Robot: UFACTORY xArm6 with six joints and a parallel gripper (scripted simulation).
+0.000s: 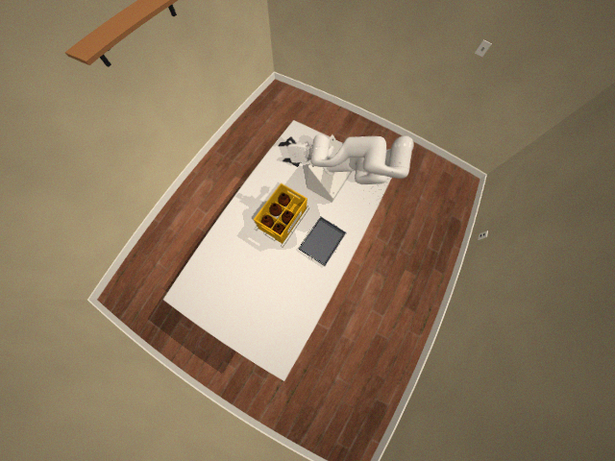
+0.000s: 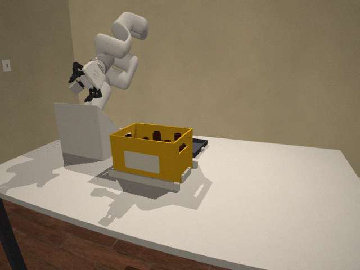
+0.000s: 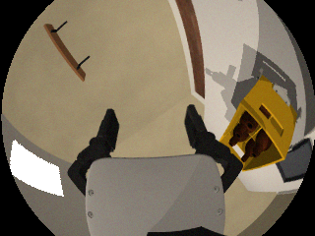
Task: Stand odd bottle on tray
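My hand is 230 mm short of the yellow crate, 110 mm to the right of it and 270 mm above it. The rest, counted from my hand: dark grey tray: 230 mm ahead, 400 mm to the left, 340 mm below; then glass bottle: 320 mm ahead, 60 mm to the left, 260 mm below.
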